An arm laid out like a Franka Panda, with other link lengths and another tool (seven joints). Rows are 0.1 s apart.
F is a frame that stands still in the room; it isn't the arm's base.
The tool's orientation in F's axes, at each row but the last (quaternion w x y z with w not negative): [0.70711 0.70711 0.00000 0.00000]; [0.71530 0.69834 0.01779 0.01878]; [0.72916 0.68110 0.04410 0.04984]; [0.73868 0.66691 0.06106 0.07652]
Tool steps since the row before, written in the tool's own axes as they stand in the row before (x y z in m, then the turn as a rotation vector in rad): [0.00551 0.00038 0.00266 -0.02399 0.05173 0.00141]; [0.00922 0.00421 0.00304 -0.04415 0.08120 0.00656]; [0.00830 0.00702 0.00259 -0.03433 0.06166 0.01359]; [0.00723 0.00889 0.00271 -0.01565 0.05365 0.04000]
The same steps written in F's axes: [0.00551 -0.00266 0.00038 -0.02399 -0.00141 0.05173]; [0.00936 -0.00246 0.00429 -0.04392 -0.00689 0.08130]; [0.00848 -0.00099 0.00721 -0.03301 -0.01385 0.06232]; [0.00733 -0.00036 0.00921 -0.00935 -0.03678 0.05730]
